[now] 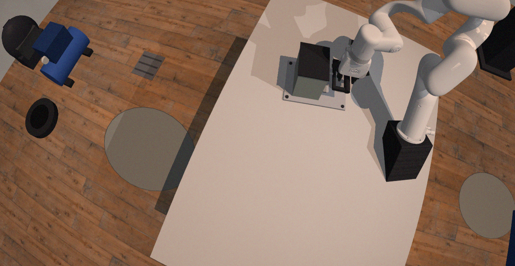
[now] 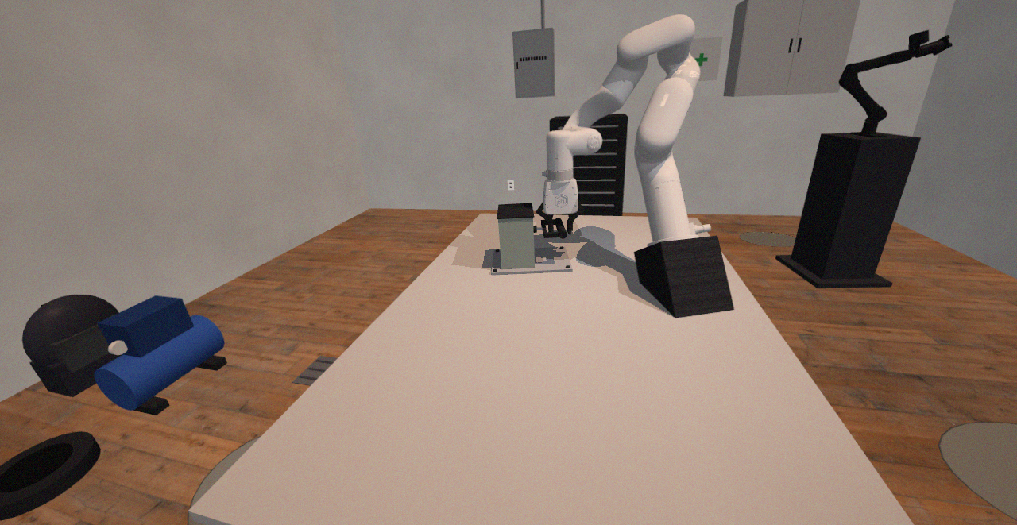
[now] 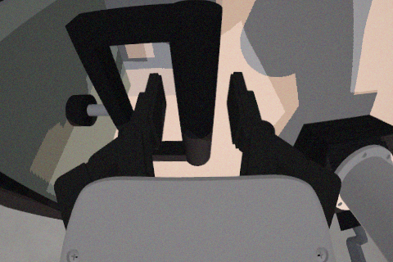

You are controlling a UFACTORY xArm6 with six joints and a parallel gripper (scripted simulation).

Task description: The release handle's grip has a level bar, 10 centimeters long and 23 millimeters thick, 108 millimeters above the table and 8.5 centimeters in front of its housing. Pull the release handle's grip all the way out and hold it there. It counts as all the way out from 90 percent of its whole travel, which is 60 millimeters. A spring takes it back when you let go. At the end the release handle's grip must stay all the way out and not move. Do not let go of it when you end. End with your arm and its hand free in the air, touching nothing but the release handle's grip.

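My gripper is now 9 cm short of the grey base plate, 1 cm to the right of it and 10 cm above it.
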